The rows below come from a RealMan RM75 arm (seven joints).
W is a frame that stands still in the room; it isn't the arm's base.
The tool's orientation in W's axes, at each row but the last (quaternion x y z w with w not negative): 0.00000, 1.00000, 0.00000, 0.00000; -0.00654, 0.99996, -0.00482, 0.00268; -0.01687, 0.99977, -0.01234, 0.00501; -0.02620, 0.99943, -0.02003, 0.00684; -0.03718, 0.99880, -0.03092, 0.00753; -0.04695, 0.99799, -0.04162, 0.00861; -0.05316, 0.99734, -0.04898, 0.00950; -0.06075, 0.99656, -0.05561, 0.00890
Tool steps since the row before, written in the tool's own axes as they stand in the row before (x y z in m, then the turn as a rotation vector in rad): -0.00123, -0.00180, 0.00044, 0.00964, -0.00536, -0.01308; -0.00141, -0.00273, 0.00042, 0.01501, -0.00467, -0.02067; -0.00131, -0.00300, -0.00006, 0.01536, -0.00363, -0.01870; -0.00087, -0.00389, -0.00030, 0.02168, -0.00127, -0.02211; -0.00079, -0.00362, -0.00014, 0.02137, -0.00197, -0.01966; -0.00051, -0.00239, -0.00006, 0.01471, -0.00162, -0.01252; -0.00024, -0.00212, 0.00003, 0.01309, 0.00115, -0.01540; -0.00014, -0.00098, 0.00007, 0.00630, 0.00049, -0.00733
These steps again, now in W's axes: 0.00123, -0.00180, -0.00044, -0.00964, -0.00536, 0.01308; 0.00145, -0.00272, -0.00039, -0.01506, -0.00467, 0.02063; 0.00141, -0.00295, 0.00015, -0.01542, -0.00369, 0.01864; 0.00107, -0.00382, 0.00047, -0.02191, -0.00153, 0.02187; 0.00105, -0.00354, 0.00038, -0.02150, -0.00235, 0.01947; 0.00073, -0.00232, 0.00027, -0.01476, -0.00197, 0.01242; 0.00046, -0.00208, 0.00018, -0.01351, 0.00123, 0.01503; 0.00026, -0.00096, 0.00004, -0.00649, 0.00052, 0.00716
